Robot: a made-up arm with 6 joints. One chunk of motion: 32 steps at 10 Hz.
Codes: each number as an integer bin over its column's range. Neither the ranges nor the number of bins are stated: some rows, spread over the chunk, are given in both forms.
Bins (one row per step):
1: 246 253 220 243 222 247
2: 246 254 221 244 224 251
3: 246 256 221 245 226 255
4: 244 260 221 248 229 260
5: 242 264 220 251 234 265
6: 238 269 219 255 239 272
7: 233 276 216 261 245 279
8: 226 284 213 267 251 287
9: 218 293 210 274 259 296
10: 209 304 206 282 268 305
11: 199 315 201 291 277 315
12: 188 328 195 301 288 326
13: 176 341 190 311 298 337
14: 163 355 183 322 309 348
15: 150 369 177 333 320 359
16: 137 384 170 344 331 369
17: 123 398 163 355 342 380
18: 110 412 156 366 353 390
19: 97 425 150 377 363 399
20: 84 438 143 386 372 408
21: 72 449 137 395 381 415
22: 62 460 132 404 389 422
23: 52 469 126 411 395 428
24: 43 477 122 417 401 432
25: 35 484 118 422 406 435
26: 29 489 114 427 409 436
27: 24 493 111 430 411 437
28: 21 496 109 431 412 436
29: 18 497 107 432 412 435
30: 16 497 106 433 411 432
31: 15 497 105 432 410 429
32: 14 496 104 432 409 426
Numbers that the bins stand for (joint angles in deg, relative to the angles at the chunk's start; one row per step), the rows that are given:
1: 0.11 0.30 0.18 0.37 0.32 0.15
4: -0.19 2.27 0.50 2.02 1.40 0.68
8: -2.83 9.03 -2.06 8.30 4.80 1.79
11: -6.79 17.77 -5.88 16.24 8.82 2.95
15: -13.98 32.98 -13.54 30.13 15.47 4.75
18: -19.86 45.10 -20.24 41.05 20.57 6.03
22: -26.90 58.63 -27.89 53.61 26.14 7.34
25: -30.86 65.39 -32.36 59.57 28.77 7.88
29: -33.36 69.05 -35.87 62.87 29.69 7.88
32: -33.95 68.77 -36.83 62.87 29.23 7.51
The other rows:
2: 0.11 0.58 0.50 0.70 0.63 0.32
3: 0.11 1.14 0.50 1.03 0.94 0.48
5: -0.48 3.40 0.18 3.01 2.18 0.89
6: -1.07 4.80 -0.14 4.33 2.95 1.18
7: -1.80 6.78 -1.10 6.32 3.88 1.47
9: -4.00 11.57 -3.01 10.62 6.04 2.16
10: -5.32 14.67 -4.29 13.26 7.43 2.53
12: -8.41 21.43 -7.80 19.55 10.52 3.40
13: -10.17 25.09 -9.39 22.86 12.07 3.85
14: -12.08 29.04 -11.63 26.49 13.77 4.30
16: -15.89 37.21 -15.77 33.77 17.17 5.16
17: -17.95 41.16 -18.01 37.41 18.87 5.62
19: -21.76 48.77 -22.15 44.68 22.12 6.40
20: -23.67 52.43 -24.39 47.66 23.51 6.77
21: -25.43 55.53 -26.30 50.64 24.90 7.05
23: -28.37 61.16 -29.81 55.93 27.07 7.59
24: -29.69 63.42 -31.08 57.91 27.99 7.75
26: -31.74 66.80 -33.64 61.22 29.23 7.92
27: -32.48 67.93 -34.59 62.21 29.54 7.96
28: -32.92 68.77 -35.23 62.54 29.69 7.92
30: -33.65 69.05 -36.19 63.20 29.54 7.75
31: -33.80 69.05 -36.51 62.87 29.39 7.63

